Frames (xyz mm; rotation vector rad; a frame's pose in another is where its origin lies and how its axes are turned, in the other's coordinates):
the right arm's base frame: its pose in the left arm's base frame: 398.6 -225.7 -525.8 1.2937 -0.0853 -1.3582
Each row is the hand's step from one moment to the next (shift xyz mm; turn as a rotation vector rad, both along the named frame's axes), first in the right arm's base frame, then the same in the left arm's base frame.
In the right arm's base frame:
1: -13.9 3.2 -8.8 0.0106 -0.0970 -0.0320
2: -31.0 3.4 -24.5 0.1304 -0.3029 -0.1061
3: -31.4 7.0 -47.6 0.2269 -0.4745 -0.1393
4: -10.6 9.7 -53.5 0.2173 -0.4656 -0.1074
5: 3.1 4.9 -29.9 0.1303 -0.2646 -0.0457
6: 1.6 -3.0 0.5 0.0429 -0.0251 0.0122
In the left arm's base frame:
1: 3.8 14.6 7.3 -0.0374 0.0409 -0.0864
2: 9.4 36.7 11.9 -0.0819 0.0606 -0.3311
3: 27.6 50.1 5.9 -0.1397 0.0619 -0.5222
4: 40.0 37.7 -7.1 -0.1591 0.0466 -0.4981
5: 24.9 14.6 -9.8 -0.0989 0.0121 -0.2814
6: -1.8 -0.6 -2.9 -0.0112 -0.0313 -0.0389

